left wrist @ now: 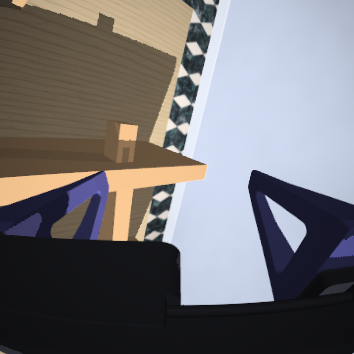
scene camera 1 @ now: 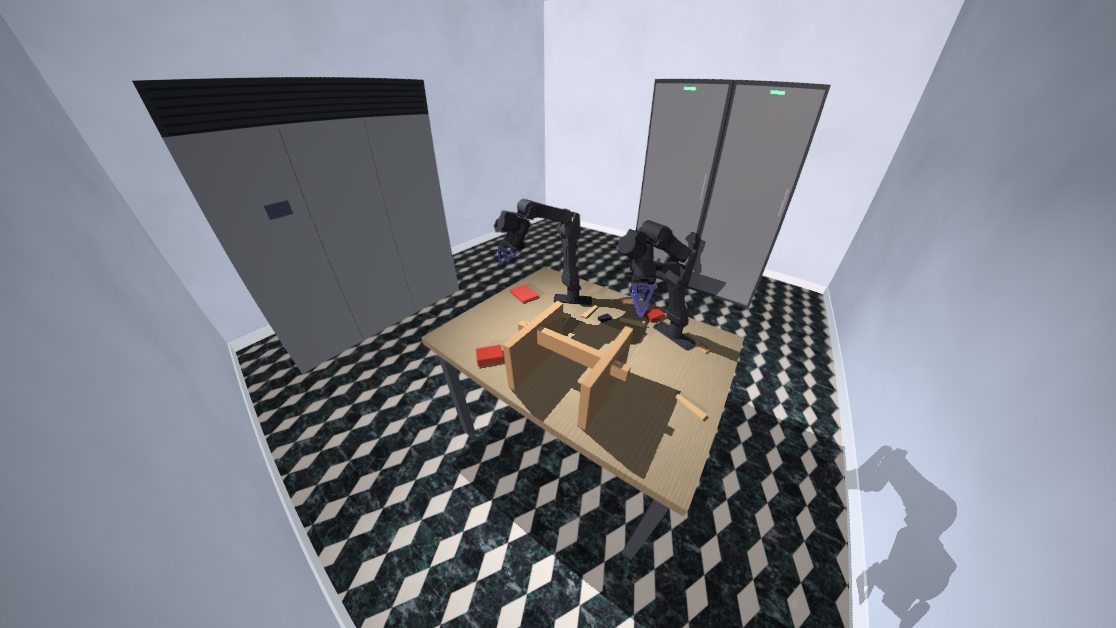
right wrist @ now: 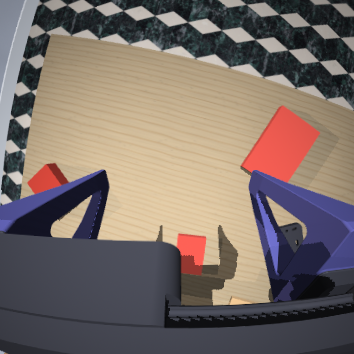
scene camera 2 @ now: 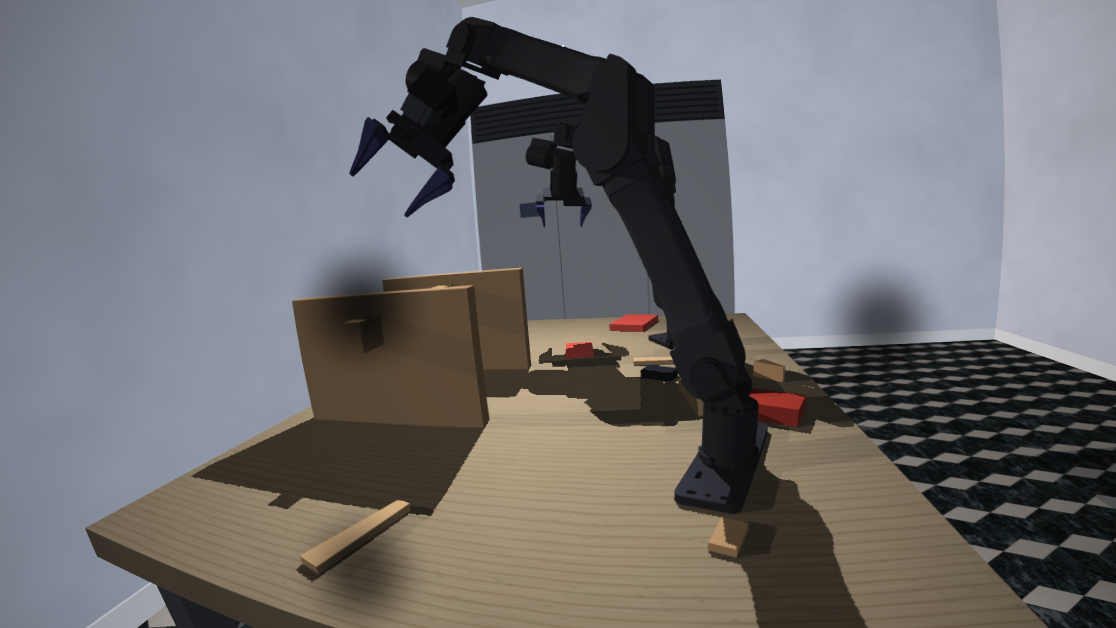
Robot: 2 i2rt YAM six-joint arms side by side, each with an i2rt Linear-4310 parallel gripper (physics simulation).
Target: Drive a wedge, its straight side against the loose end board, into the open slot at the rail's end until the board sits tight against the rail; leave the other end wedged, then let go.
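Frame: origin at the left arm's base, x ahead, y left, z up, level; millimetres.
Where they show: left gripper, fingertip midpoint: (left wrist: 177,178) (scene camera 1: 641,314) (scene camera 2: 377,195); right gripper, fingertip midpoint: (scene camera 1: 505,260) (right wrist: 178,177) (scene camera 2: 562,226); left arm's base at its link origin: (scene camera 1: 673,335) (scene camera 2: 727,461); right arm's base at its link origin: (scene camera 1: 572,300).
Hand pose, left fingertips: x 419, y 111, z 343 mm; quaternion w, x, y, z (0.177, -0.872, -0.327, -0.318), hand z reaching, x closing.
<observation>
Things, the pixels of their top centre, and the offset from my left fingertips. Level surfaces: height alone.
- rail at its top centre: (left wrist: 118,254) (scene camera 1: 569,341) 132 mm ahead, 165 mm right, 158 mm down
- rail's tenon at its top centre: (scene camera 2: 357,320) (left wrist: 127,135) (scene camera 1: 624,366) 54 mm ahead, 20 mm left, 168 mm down
- slim wooden stick at its top centre: (scene camera 2: 357,528) (scene camera 1: 690,406) 142 mm back, 186 mm left, 335 mm down
- table at its surface level: 343 mm down
- small dark block at its top centre: (scene camera 2: 659,369) (scene camera 1: 604,316) 234 mm back, 383 mm right, 328 mm down
Two upright wooden end boards (scene camera 1: 509,367) (scene camera 1: 584,406) stand on the table, joined by a rail (scene camera 1: 569,342) (left wrist: 122,215). The rail's tenon (scene camera 1: 621,371) (scene camera 2: 372,334) (left wrist: 128,131) pokes through the right-hand board in scene camera 1; a slot shows in it in the left wrist view. Whether the far end is wedged is too small to tell. One slim wooden stick (scene camera 1: 692,406) (scene camera 2: 355,538) lies beyond that board; another (scene camera 1: 589,311) (scene camera 2: 653,360) lies behind the rail. My left gripper (scene camera 1: 642,303) (scene camera 2: 379,194) (left wrist: 177,178) and right gripper (scene camera 1: 507,256) (scene camera 2: 562,225) (right wrist: 179,172) are open, empty and raised.
Red blocks (scene camera 1: 524,293) (scene camera 1: 490,355) (scene camera 1: 655,314) lie around the table (scene camera 1: 468,328) (scene camera 2: 577,484). Small wooden blocks (scene camera 2: 728,538) (scene camera 2: 768,369) lie near the arm bases. A small dark block (scene camera 1: 604,317) (scene camera 2: 659,373) lies between the arms and the frame.
</observation>
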